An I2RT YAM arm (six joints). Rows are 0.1 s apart.
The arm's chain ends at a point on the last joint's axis. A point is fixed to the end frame.
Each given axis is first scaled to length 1.
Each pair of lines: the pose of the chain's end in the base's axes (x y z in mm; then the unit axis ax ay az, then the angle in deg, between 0 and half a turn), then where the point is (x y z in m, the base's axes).
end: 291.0 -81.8 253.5 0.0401 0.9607 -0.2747 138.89
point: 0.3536 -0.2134 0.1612
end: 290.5 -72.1 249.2 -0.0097 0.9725 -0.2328 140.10
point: 0.3618 -0.1922 0.1480
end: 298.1 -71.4 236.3 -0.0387 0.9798 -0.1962 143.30
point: 0.3688 -0.1821 0.1245
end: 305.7 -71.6 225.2 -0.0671 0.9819 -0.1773 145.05
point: 0.3775 -0.1765 0.1087
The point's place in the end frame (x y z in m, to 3 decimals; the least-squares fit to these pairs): 0.028 -0.058 0.160
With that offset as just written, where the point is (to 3 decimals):
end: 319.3 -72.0 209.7 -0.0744 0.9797 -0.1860 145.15
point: 0.392 -0.179 0.095
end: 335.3 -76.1 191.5 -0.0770 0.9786 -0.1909 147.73
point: 0.402 -0.185 0.075
